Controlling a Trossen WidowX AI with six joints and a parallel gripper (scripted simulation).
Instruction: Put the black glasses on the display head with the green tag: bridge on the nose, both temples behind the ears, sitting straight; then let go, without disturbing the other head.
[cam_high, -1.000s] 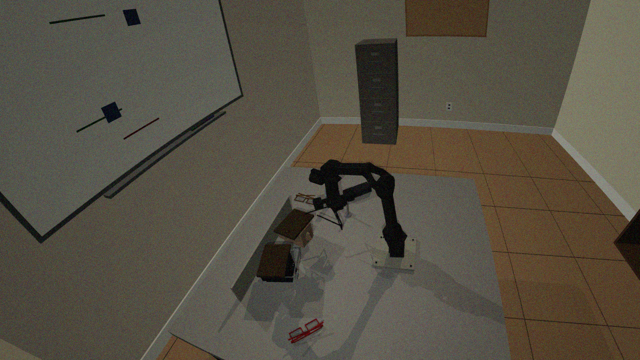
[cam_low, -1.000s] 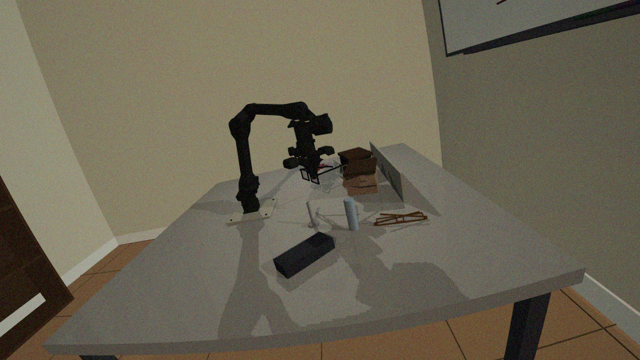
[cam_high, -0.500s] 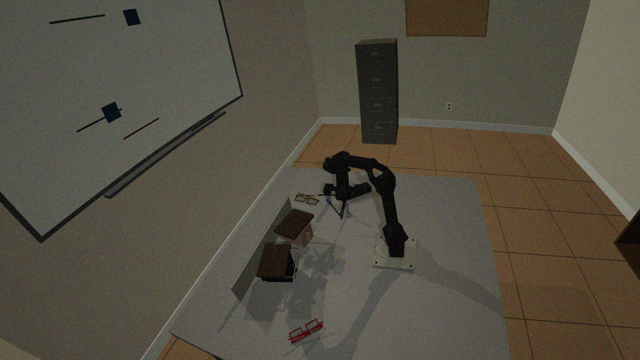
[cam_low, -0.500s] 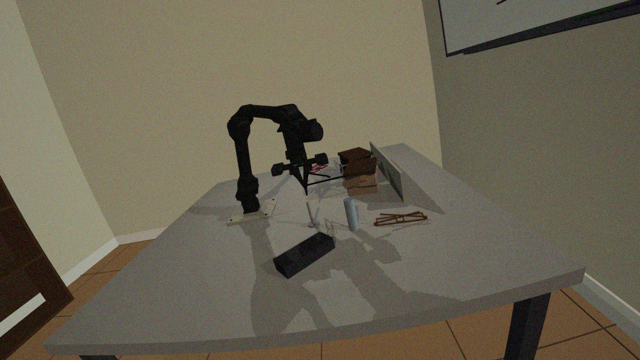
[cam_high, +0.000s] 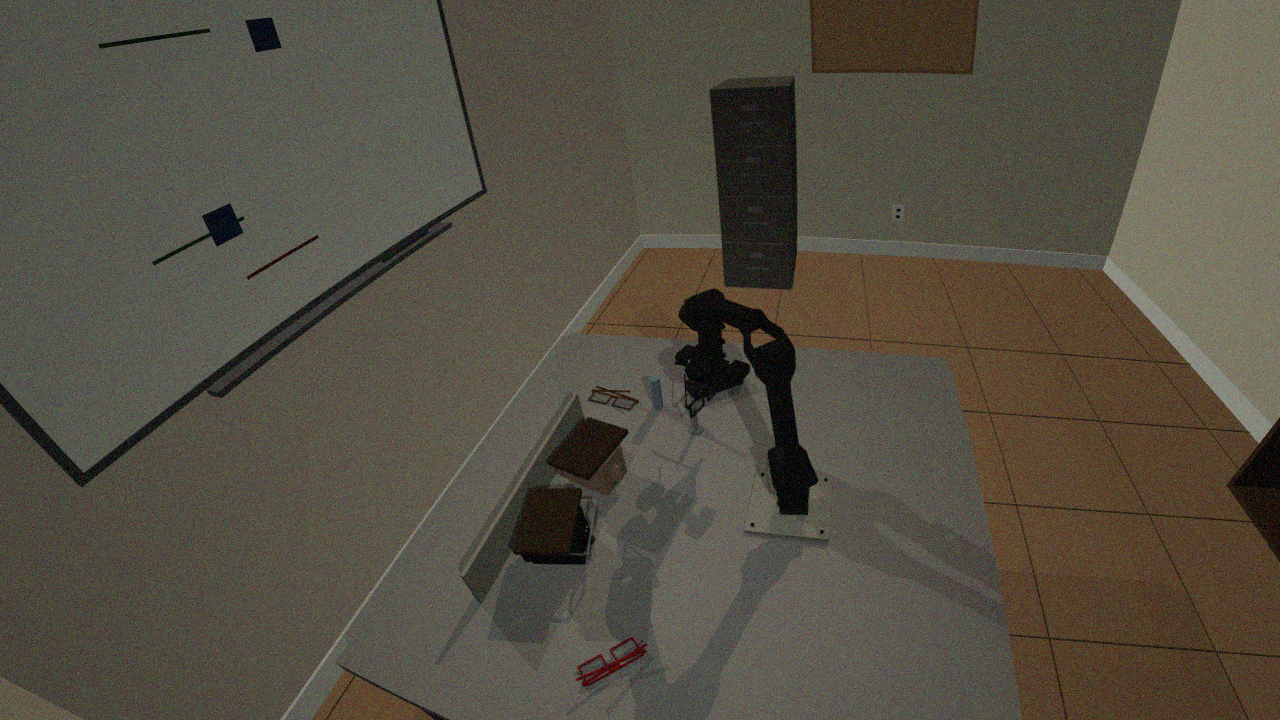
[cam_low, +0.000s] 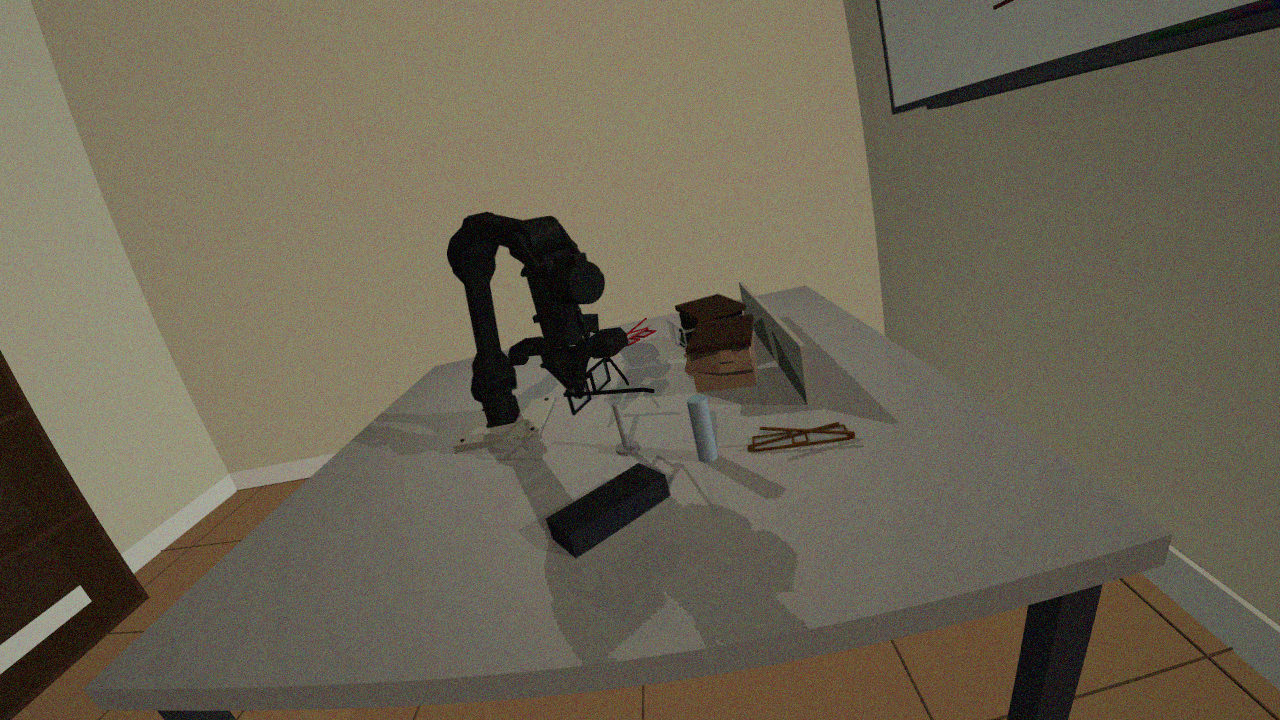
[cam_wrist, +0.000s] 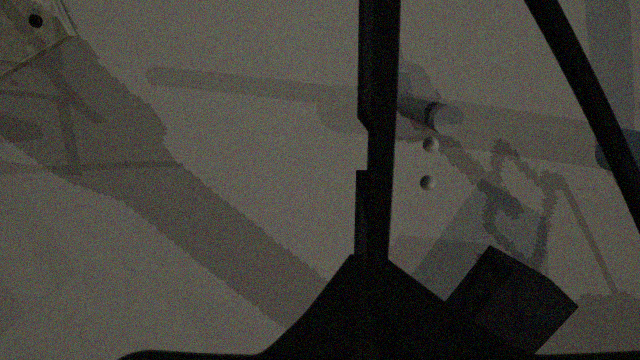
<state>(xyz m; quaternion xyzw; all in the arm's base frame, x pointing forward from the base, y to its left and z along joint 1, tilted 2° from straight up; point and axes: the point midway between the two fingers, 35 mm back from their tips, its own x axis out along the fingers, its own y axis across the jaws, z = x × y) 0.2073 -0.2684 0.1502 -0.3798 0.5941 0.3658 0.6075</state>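
My gripper tip is 50 mm short of the grey post, 20 mm to the right of it and 100 mm above it. Round my gripper tip: panel 400 mm ahead, 320 mm to the left, 60 mm below; pale blue cylinder 170 mm ahead, 70 mm to the right, 70 mm below; dark box 20 mm ahead, 170 mm to the right, 100 mm below.
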